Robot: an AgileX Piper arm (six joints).
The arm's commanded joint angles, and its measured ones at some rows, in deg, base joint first. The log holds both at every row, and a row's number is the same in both.
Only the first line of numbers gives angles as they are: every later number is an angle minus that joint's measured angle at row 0.
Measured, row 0: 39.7, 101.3, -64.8, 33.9, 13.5, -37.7
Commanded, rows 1 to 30: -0.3, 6.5, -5.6, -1.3, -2.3, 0.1; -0.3, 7.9, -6.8, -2.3, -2.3, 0.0; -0.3, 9.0, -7.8, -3.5, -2.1, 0.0; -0.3, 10.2, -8.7, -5.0, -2.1, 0.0; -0.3, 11.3, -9.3, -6.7, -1.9, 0.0; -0.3, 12.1, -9.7, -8.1, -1.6, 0.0; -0.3, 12.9, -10.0, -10.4, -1.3, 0.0; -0.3, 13.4, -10.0, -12.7, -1.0, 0.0; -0.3, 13.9, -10.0, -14.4, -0.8, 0.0; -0.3, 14.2, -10.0, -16.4, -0.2, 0.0; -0.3, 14.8, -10.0, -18.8, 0.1, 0.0; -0.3, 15.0, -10.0, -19.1, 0.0, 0.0; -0.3, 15.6, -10.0, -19.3, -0.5, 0.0; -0.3, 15.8, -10.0, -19.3, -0.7, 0.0; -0.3, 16.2, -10.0, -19.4, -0.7, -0.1; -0.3, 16.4, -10.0, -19.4, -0.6, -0.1; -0.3, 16.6, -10.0, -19.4, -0.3, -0.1; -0.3, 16.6, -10.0, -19.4, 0.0, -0.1; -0.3, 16.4, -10.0, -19.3, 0.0, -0.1; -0.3, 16.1, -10.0, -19.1, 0.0, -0.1; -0.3, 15.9, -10.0, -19.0, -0.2, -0.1; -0.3, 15.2, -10.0, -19.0, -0.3, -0.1; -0.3, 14.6, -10.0, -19.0, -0.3, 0.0; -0.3, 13.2, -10.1, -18.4, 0.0, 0.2; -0.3, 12.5, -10.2, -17.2, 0.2, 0.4; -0.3, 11.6, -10.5, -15.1, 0.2, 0.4; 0.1, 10.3, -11.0, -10.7, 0.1, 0.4; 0.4, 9.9, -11.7, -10.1, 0.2, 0.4; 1.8, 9.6, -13.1, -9.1, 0.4, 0.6; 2.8, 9.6, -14.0, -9.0, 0.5, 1.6
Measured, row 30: 0.4, 10.8, -11.5, -11.5, 0.5, 0.2
